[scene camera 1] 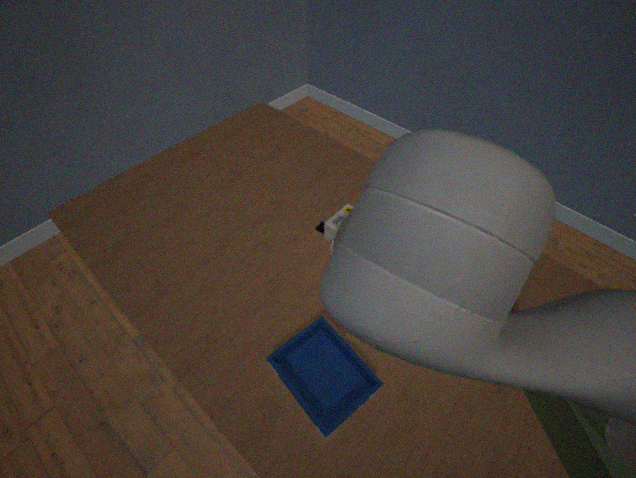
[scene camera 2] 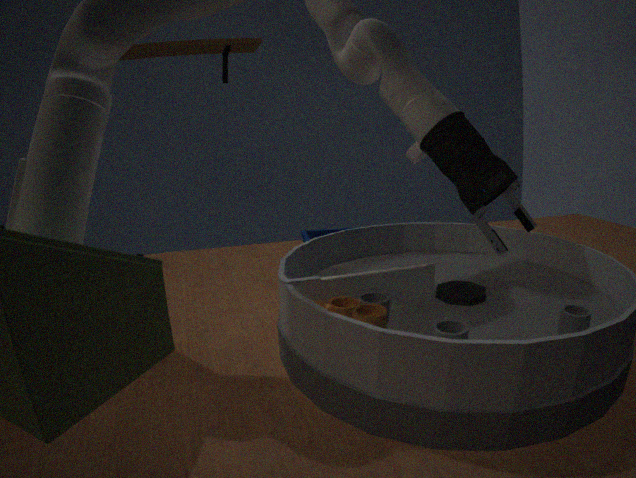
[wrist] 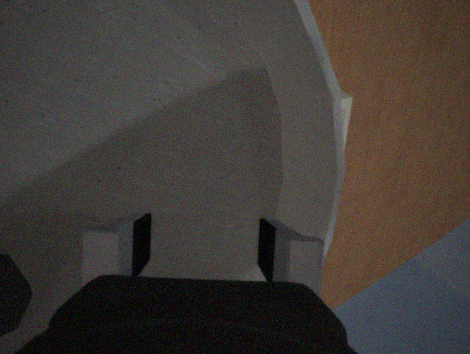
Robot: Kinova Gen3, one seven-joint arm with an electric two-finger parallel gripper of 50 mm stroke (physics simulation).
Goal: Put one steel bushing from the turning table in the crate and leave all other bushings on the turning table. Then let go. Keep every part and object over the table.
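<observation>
The grey round turning table has a raised wall. Steel-grey bushings stand inside it, one beside orange bushings at the left and two nearer the front and right. My gripper is open and empty, tilted over the table's far right part, its fingers near the wall; no bushing shows between them. The arm hides it in scene camera 1. A shallow blue container and a dark green box show; I cannot tell for certain which is the crate.
A thin divider and a black hub stand inside the turning table. A small white unit sits against its outer side. A wooden shelf hangs on the back wall.
</observation>
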